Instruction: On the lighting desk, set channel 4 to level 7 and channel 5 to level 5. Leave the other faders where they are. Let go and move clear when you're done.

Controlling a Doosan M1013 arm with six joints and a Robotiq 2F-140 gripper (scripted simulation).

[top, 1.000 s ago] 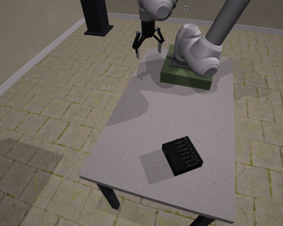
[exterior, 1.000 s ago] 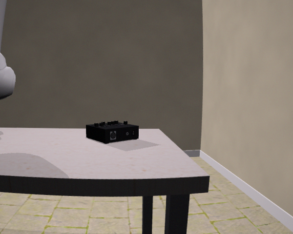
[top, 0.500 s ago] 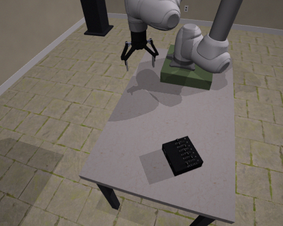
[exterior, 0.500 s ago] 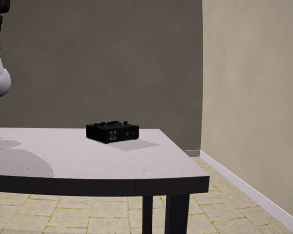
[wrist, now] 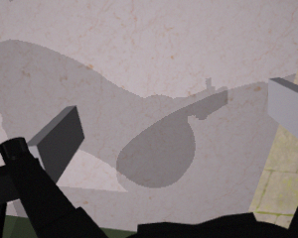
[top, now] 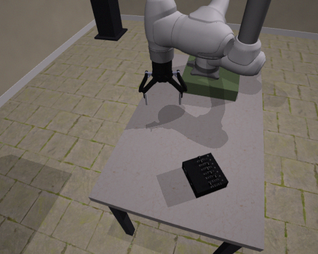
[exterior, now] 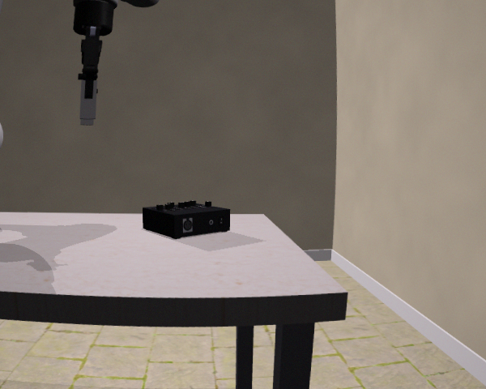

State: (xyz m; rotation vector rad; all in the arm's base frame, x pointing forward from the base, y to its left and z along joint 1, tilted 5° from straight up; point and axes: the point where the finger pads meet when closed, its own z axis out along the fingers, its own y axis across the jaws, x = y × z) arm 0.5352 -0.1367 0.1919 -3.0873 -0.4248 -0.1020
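My gripper is now 250 mm to the right of the channel 4 fader cap, 190 mm above it and 170 mm short of it. From my hand the other things lie so: channel 6 fader cap (220 mm to the left, 190 mm below, 140 mm ahead); then channel 5 fader cap (250 mm to the left, 190 mm below, 140 mm ahead); then master fader cap (200 mm to the left, 190 mm below, 120 mm ahead).
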